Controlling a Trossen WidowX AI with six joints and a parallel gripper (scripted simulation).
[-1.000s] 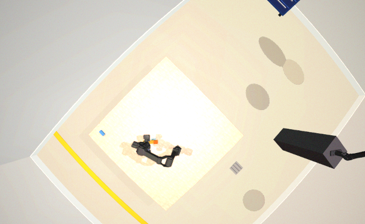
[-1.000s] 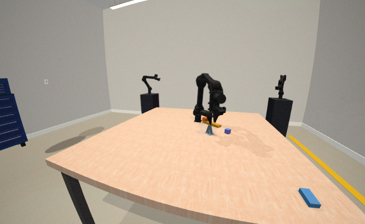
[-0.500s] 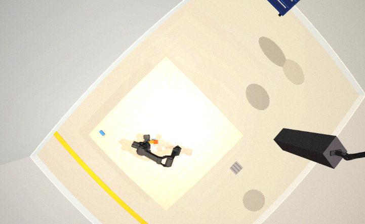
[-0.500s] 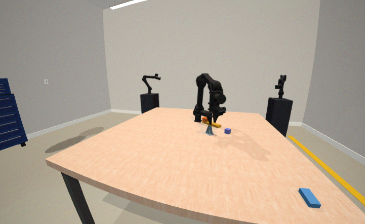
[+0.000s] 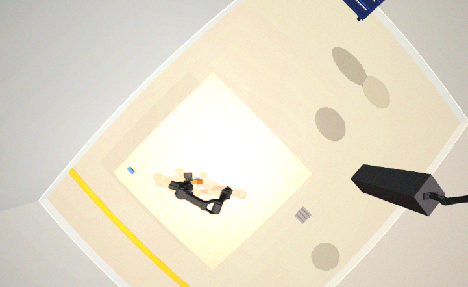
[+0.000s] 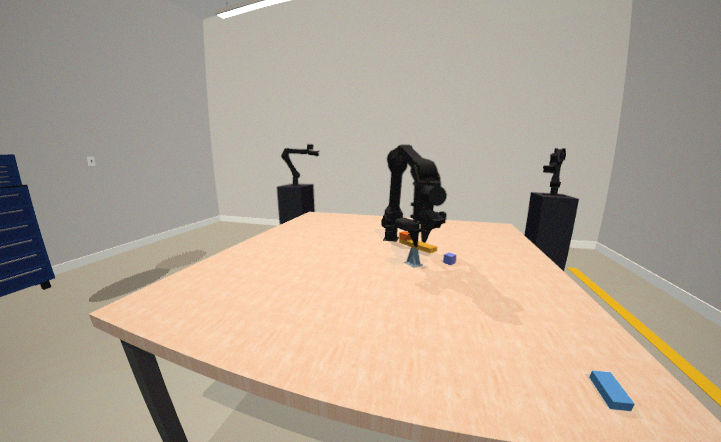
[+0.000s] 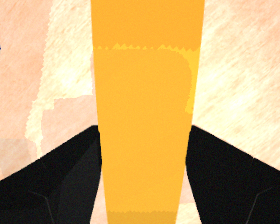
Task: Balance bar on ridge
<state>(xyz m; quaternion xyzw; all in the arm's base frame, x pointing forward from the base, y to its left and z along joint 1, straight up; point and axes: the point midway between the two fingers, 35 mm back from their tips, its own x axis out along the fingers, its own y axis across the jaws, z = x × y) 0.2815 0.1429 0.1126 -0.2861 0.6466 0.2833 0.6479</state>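
Now: gripper tip 30 mm to the left of the yellow bar, 30 mm past it and 10 mm below it. Also, from my gripper tip: flat blue block: 460 mm ahead, 360 mm to the left, 70 mm below; small purple cube: 110 mm to the left, 60 mm below, 60 mm behind.
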